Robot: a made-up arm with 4 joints.
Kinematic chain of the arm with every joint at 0, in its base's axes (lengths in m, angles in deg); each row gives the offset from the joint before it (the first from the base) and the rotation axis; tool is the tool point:
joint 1: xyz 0 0 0.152 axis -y
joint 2: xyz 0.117 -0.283 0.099 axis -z
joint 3: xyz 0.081 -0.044 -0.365 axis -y
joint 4: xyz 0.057 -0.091 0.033 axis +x
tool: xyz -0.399 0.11 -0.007
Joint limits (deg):
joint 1: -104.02..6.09
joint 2: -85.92..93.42
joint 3: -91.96..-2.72
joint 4: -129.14..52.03
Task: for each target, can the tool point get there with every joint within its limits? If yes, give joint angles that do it. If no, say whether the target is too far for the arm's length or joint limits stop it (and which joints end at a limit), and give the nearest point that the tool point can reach.
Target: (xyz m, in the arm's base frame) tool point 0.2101 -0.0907 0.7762
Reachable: no: joint limits stop it (at a limit: joint 1, joint 4) | nearest point -0.0693 -0.2077 0.3608 | short by 0.514 m
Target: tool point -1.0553 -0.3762 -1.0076
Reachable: no: too far | nearest point -0.2881 -0.5602 -0.1646 | short by 1.155 m
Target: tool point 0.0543 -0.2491 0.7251
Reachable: no: joint limits stop it (at a limit: joint 1, joint 4) | nearest point -0.1123 -0.2669 0.3956 | short by 0.370 m
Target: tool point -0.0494 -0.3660 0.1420
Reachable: yes | joints -21.37 -7.50 -51.87 -44.51
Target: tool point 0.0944 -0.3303 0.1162
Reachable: yes | joints -50.83 -29.15 -65.78 -7.64
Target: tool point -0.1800 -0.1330 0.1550
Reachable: yes | joints -42.28 67.36 -36.45 -107.62
